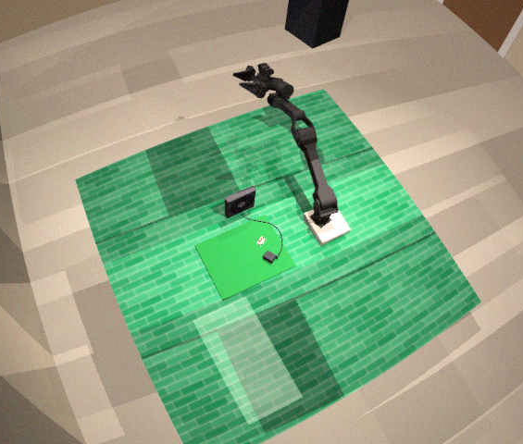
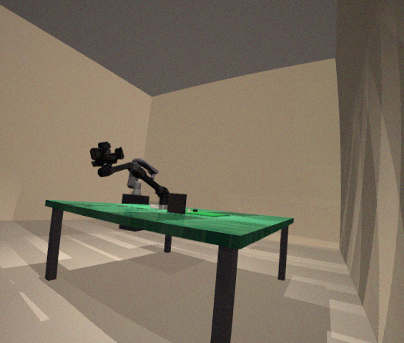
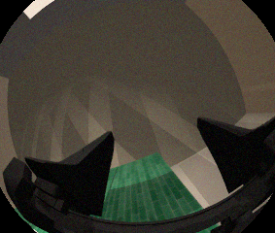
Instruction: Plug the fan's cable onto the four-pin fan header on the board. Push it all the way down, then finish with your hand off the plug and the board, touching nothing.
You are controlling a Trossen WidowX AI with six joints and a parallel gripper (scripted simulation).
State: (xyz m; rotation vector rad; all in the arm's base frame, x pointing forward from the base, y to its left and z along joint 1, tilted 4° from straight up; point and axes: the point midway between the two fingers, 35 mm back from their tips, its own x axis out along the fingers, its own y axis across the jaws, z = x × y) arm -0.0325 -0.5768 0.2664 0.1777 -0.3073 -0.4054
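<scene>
My gripper tip is 28 cm short of the dark fan plug, 57 cm to the right of it and 31 cm above it. The rest, counted from my gripper tip: green board: 35 cm ahead, 51 cm to the left, 34 cm below; then black fan: 24 cm ahead, 35 cm to the left, 27 cm below.
</scene>
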